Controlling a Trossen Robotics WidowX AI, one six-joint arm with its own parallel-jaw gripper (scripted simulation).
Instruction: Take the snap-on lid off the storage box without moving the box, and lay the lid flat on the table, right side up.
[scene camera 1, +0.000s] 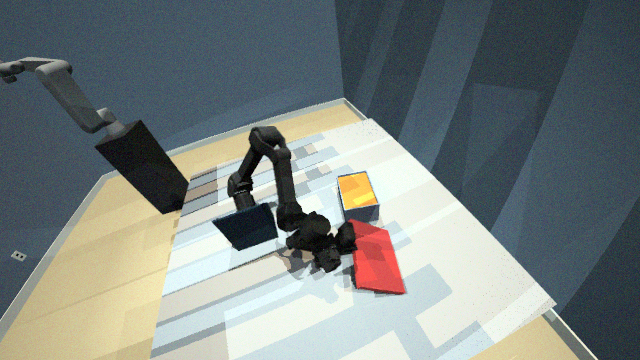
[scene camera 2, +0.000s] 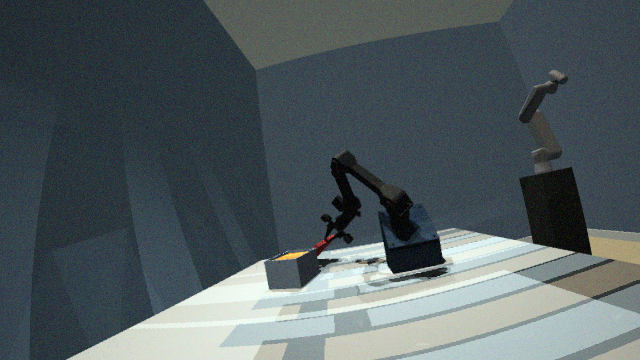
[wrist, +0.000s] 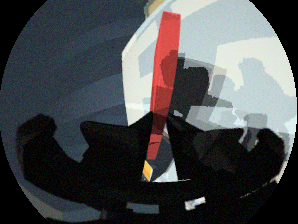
Observation:
I see my gripper (scene camera 1: 355, 250) and a red lid (scene camera 1: 376, 269).
The red lid is seen too in the wrist view (wrist: 165, 55). My gripper shows as well in the wrist view (wrist: 159, 115).

